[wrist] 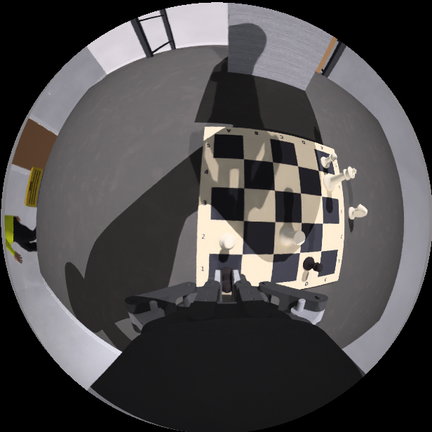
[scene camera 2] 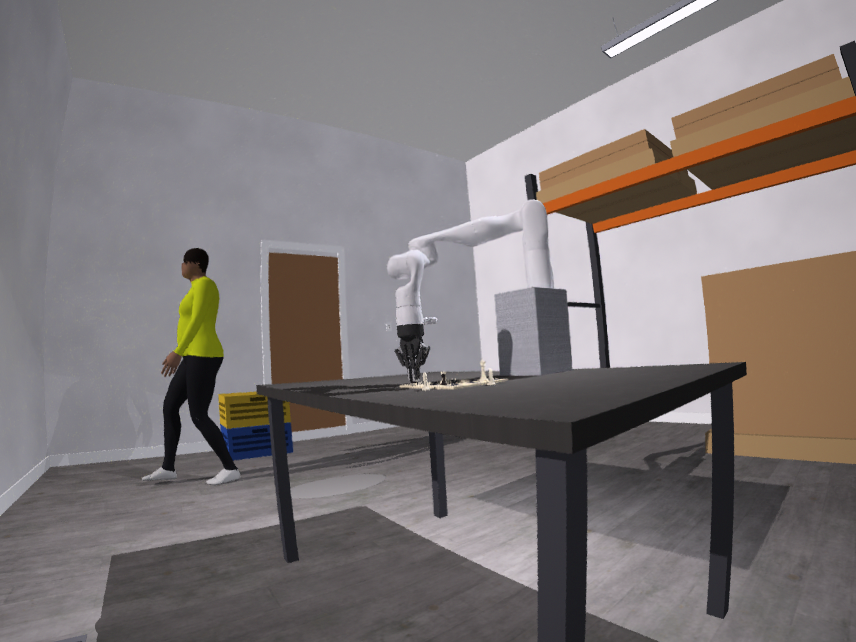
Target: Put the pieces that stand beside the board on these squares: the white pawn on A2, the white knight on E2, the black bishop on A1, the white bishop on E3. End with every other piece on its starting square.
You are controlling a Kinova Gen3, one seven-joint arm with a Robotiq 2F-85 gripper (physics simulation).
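Seen in the pictures: gripper, between the fingertips: [scene camera 2: 414, 381]; arm's base, origin of its link: [scene camera 2: 540, 291].
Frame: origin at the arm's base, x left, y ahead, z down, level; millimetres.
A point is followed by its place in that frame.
Note:
My gripper [scene camera 2: 414, 379] {x -88, y 506, z 269 mm} [wrist: 226, 277] is shut on the black bishop [wrist: 227, 281], low at the A1 corner of the board [wrist: 202, 220]. Whether the bishop's base touches the board is hidden. The white pawn [wrist: 227, 241] stands on A2. The white knight [wrist: 357, 212] stands beside the board, right of row 3. The white bishop cannot be made out in the wrist view. On the board, a white piece [wrist: 292, 237] stands on C2, a small black piece [wrist: 310, 263] on D1, a small white piece [wrist: 328, 160] on E5 and a tall white piece [wrist: 340, 178] on E4.
The board lies on a dark table [scene camera 2: 622, 393] {x 555, y 546, z 285 mm} [wrist: 125, 150]. The arm's grey pedestal [scene camera 2: 517, 331] {x -17, y 125, z 138 mm} [wrist: 280, 45] stands at the table's far side. A person in a yellow top [scene camera 2: 198, 317] is beyond the table, near yellow and blue crates [scene camera 2: 252, 425].

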